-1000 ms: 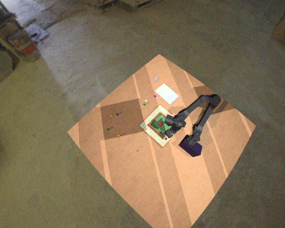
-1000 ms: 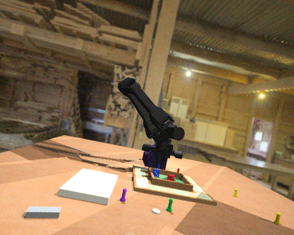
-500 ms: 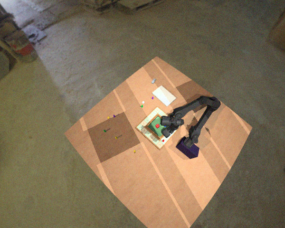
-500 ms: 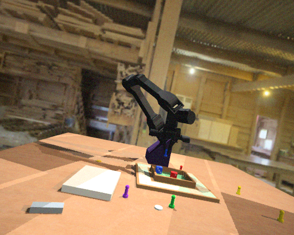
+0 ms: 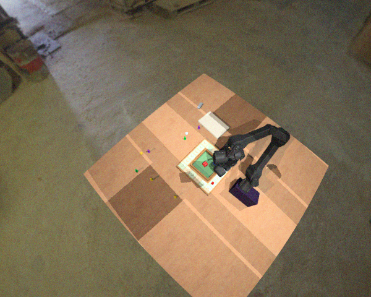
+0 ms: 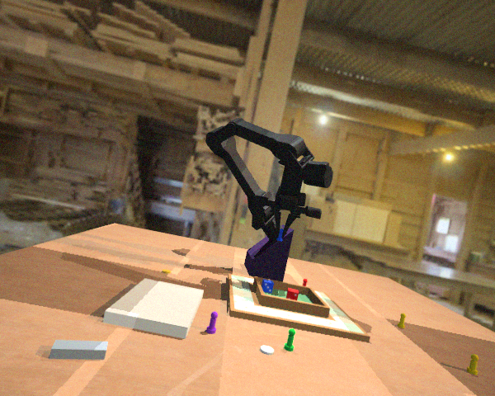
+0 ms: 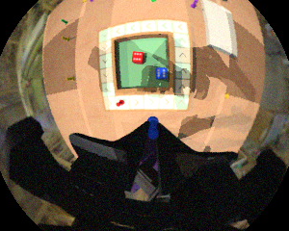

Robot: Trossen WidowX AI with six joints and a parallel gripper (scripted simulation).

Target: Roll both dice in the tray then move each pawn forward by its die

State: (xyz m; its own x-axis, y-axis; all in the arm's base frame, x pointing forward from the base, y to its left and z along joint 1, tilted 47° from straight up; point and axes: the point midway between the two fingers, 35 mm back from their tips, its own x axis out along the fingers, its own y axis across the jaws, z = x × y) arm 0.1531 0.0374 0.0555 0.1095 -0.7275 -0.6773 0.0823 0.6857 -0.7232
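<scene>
Right now the green tray is 14 cm below my gripper tip, 11 cm ahead of it and 3 cm to the left of it. Also, from my gripper tip: red pawn: 12 cm below, 9 cm to the left; then white flat block: 29 cm ahead, 23 cm to the right, 14 cm below; then blue pawn: 1 cm above.
</scene>
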